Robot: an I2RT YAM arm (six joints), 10 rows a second.
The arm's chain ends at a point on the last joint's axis. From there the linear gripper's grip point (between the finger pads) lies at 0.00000 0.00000 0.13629 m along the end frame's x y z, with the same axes.
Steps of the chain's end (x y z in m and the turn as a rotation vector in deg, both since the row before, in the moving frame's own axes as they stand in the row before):
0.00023, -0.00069, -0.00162, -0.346, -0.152, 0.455
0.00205, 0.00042, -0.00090, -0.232, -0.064, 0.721
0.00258, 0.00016, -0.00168, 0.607, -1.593, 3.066
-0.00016, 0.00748, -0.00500, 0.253, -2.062, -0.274
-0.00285, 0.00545, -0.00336, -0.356, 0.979, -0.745
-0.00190, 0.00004, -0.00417, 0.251, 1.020, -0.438
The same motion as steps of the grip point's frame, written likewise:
-0.00013, 0.00013, -0.00162, -0.346, -0.152, 0.455
0.00189, 0.00097, -0.00090, -0.232, -0.064, 0.721
-0.00117, -0.00138, -0.00174, 0.607, -1.593, 3.066
-0.00507, 0.00689, -0.00509, 0.253, -2.062, -0.274
-0.00052, 0.00628, -0.00338, -0.356, 0.979, -0.745
0.00052, -0.00057, -0.00419, 0.251, 1.020, -0.438

